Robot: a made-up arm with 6 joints.
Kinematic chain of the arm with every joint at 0, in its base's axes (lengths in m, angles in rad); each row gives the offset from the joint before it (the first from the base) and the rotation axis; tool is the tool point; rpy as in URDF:
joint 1: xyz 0 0 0.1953 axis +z
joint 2: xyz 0 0 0 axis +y
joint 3: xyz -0.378 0 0.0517 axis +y
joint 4: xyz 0.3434 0 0.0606 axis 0.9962 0 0.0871
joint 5: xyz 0 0 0 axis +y
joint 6: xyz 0.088 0 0.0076 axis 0.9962 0 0.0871
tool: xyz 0 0 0 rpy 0 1.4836 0
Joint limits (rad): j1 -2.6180..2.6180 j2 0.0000..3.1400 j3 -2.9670..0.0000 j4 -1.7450..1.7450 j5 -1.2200..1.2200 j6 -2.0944..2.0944
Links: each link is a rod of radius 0.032 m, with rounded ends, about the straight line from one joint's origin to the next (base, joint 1, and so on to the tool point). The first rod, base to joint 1, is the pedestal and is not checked.
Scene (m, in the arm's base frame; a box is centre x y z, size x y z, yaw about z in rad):
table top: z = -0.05
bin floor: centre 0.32 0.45 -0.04 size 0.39 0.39 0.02 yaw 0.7
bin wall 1: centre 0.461 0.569 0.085 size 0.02 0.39 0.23 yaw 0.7
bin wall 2: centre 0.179 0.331 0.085 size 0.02 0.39 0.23 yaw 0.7
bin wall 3: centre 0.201 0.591 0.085 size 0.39 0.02 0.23 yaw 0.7
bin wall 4: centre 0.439 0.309 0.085 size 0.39 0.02 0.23 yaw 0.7
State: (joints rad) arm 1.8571 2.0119 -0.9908 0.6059 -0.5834 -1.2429
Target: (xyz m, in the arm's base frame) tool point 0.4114 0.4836 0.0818
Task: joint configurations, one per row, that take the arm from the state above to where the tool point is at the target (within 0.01 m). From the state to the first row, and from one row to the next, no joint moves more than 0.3 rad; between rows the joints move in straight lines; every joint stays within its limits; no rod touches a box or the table.
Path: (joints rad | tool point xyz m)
1: 1.6489 1.8450 -1.1508 0.7525 -0.5968 -1.2697 | -0.0080 0.5365 0.3601
2: 1.4406 1.6781 -1.3108 0.8992 -0.6102 -1.2966 | 0.1058 0.5030 0.5090
3: 1.2646 1.9498 -1.3586 0.8082 -0.6099 -1.2787 | 0.2118 0.5488 0.3818
4: 1.0886 2.2215 -1.4064 0.7172 -0.6097 -1.2608 | 0.3212 0.5420 0.2366
5: 0.9125 2.4932 -1.4542 0.6262 -0.6095 -1.2429 | 0.4114 0.4836 0.0818

